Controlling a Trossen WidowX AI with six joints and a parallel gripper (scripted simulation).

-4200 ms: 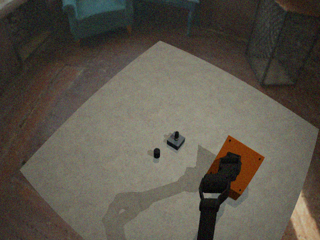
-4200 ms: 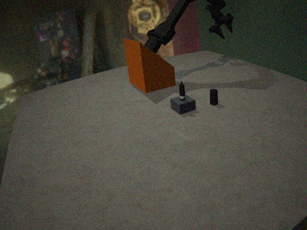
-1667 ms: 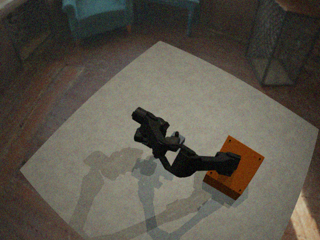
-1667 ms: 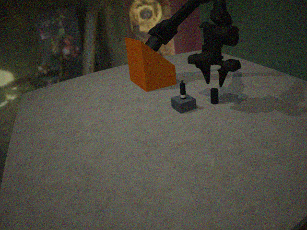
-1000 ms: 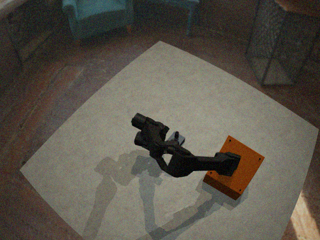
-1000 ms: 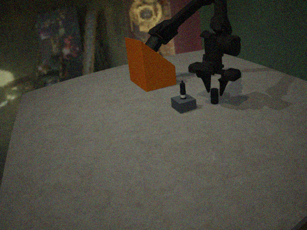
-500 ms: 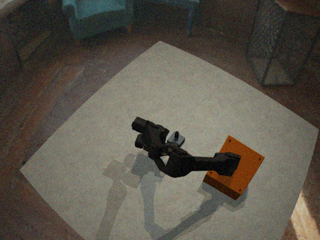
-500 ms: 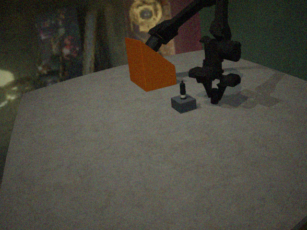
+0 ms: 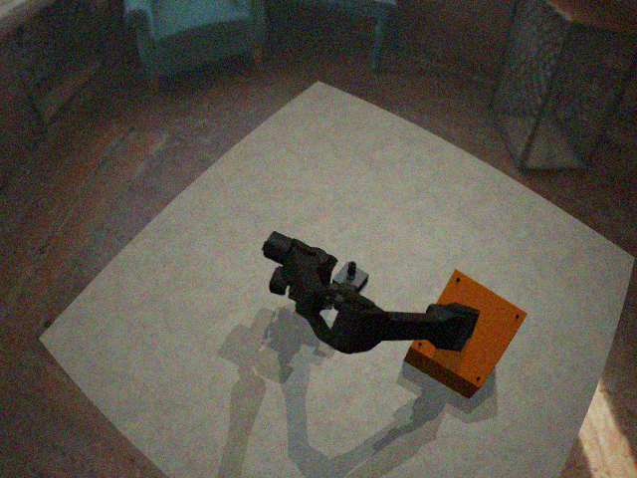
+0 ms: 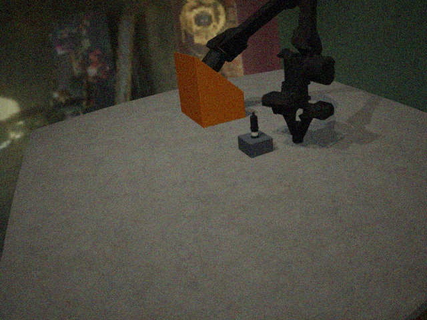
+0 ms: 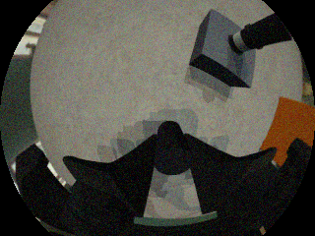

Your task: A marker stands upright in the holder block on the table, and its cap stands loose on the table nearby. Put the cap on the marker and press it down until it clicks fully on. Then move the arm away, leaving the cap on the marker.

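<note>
Now: gripper tip 40 mm past the grey holder block and 110 mm to the left of it. Round my gripper tip: dark cap: 10 mm above.
</note>
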